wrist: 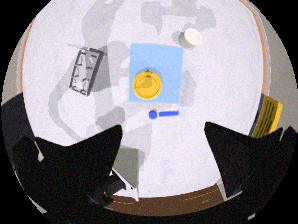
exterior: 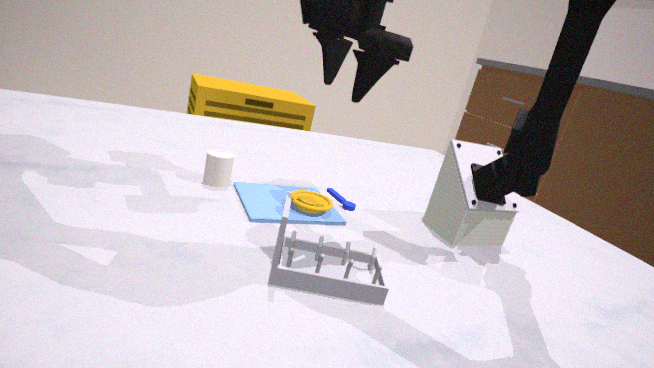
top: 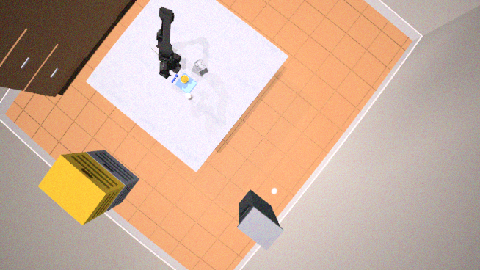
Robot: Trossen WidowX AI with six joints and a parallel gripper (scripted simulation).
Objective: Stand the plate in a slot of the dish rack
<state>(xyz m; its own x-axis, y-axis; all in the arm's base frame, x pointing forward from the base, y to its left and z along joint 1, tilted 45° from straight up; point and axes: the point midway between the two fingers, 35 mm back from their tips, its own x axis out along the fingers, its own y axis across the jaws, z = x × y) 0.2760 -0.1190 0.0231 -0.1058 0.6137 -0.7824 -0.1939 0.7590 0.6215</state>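
Right now my gripper tip is 170 mm above the yellow plate, 10 mm to the right of it and 10 mm short of it. Round my gripper tip: grey dish rack (190 mm to the left, 160 mm below, 40 mm ahead); then blue spoon (180 mm below, 70 mm behind, 30 mm to the right); then white cup (160 mm below, 150 mm ahead, 70 mm to the right).
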